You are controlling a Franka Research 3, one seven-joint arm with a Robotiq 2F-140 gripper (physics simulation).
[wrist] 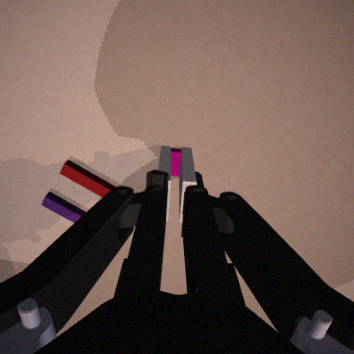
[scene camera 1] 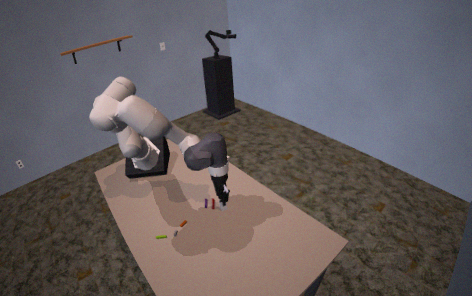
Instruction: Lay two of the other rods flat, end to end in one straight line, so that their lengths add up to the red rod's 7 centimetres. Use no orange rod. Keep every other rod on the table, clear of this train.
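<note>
My gripper [scene camera 1: 223, 206] [wrist: 174, 162] is shut on the magenta rod [wrist: 176, 163], low at the table; the rod shows between the two grey fingertips in the wrist view and is hidden by the fingers in the scene view. The red rod [scene camera 1: 213, 203] [wrist: 86, 178] lies flat to the left of the fingers. The purple rod [scene camera 1: 206, 203] [wrist: 62, 207] lies beside the red rod, on its far side from the gripper, partly hidden by the gripper in the wrist view. In the scene view, a green rod [scene camera 1: 161, 237], a small grey rod [scene camera 1: 175, 233] and an orange rod [scene camera 1: 183, 223] lie apart from these.
The rods lie on the pale table [scene camera 1: 280, 265]. The arm's black base [scene camera 1: 146, 172] stands at the table's back left. The arm's shadow falls over the middle of the table. A black pedestal [scene camera 1: 219, 87] with a small arm stands on the floor beyond the table.
</note>
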